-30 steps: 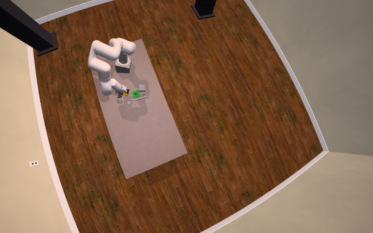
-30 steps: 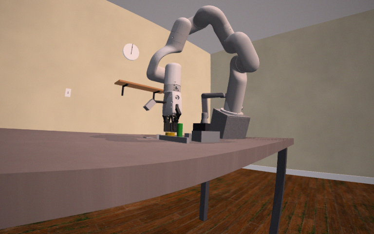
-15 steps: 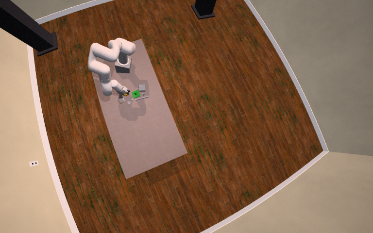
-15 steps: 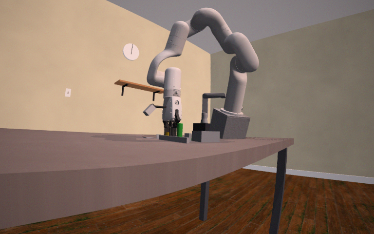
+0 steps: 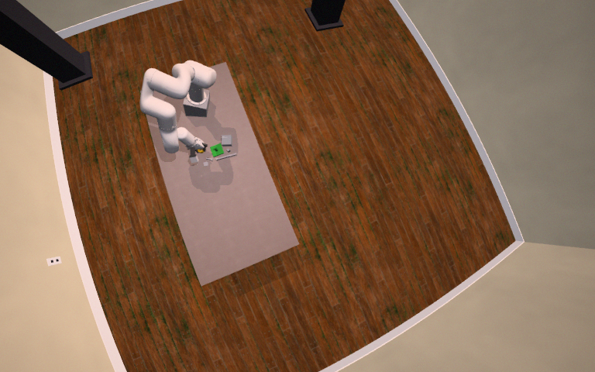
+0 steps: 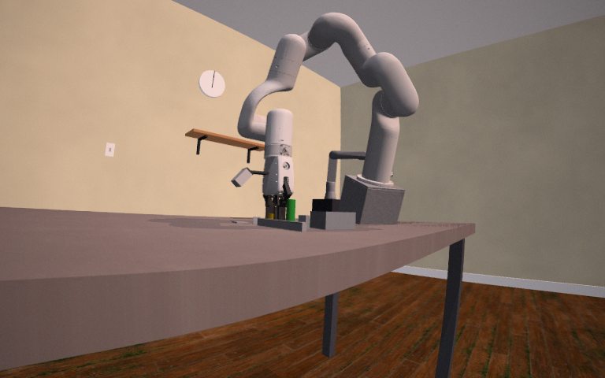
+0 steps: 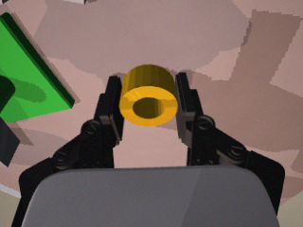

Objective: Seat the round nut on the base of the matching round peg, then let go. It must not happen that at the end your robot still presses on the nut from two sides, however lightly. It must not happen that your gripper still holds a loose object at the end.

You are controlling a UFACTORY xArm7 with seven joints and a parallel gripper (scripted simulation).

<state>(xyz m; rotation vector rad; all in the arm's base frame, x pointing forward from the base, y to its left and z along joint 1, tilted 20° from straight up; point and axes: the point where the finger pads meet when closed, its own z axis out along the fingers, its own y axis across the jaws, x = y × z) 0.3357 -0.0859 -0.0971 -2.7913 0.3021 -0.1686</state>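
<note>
My gripper is now 15 cm to the right of the grey bar, 11 cm short of it and 1 cm above it. The rest, counted from my hand: small grey square 11 cm ahead, 2 cm below; then grey block 20 cm to the left.
</note>
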